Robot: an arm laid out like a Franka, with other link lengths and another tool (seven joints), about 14 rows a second.
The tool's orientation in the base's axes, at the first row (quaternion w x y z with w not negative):
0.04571 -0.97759 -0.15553 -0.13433
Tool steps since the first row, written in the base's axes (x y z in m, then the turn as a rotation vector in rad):
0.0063 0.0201 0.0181 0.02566 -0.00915 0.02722
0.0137 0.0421 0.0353 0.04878 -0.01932 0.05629
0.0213 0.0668 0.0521 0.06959 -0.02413 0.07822
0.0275 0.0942 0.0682 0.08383 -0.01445 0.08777
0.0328 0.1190 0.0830 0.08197 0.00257 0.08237
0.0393 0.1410 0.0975 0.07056 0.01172 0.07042
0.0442 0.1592 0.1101 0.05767 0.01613 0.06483
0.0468 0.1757 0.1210 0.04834 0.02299 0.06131
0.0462 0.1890 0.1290 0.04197 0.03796 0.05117
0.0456 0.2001 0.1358 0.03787 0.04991 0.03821
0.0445 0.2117 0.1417 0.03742 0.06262 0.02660
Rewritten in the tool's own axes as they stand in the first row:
0.0166 -0.0179 -0.0132 0.02836 0.01549 -0.02095
0.0346 -0.0372 -0.0250 0.05461 0.03106 -0.04444
0.0534 -0.0590 -0.0359 0.07833 0.04116 -0.06095
0.0715 -0.0838 -0.0463 0.09683 0.03604 -0.06531
0.0877 -0.1063 -0.0559 0.09860 0.01958 -0.05835
0.1041 -0.1258 -0.0653 0.08752 0.00787 -0.04852
0.1174 -0.1421 -0.0738 0.07545 -0.00012 -0.04578
0.1276 -0.1574 -0.0815 0.06794 -0.00941 -0.04382
0.1332 -0.1706 -0.0875 0.06367 -0.02512 -0.03370
0.1377 -0.1816 -0.0928 0.05981 -0.03712 -0.02072
0.1417 -0.1932 -0.0972 0.05990 -0.04876 -0.00802

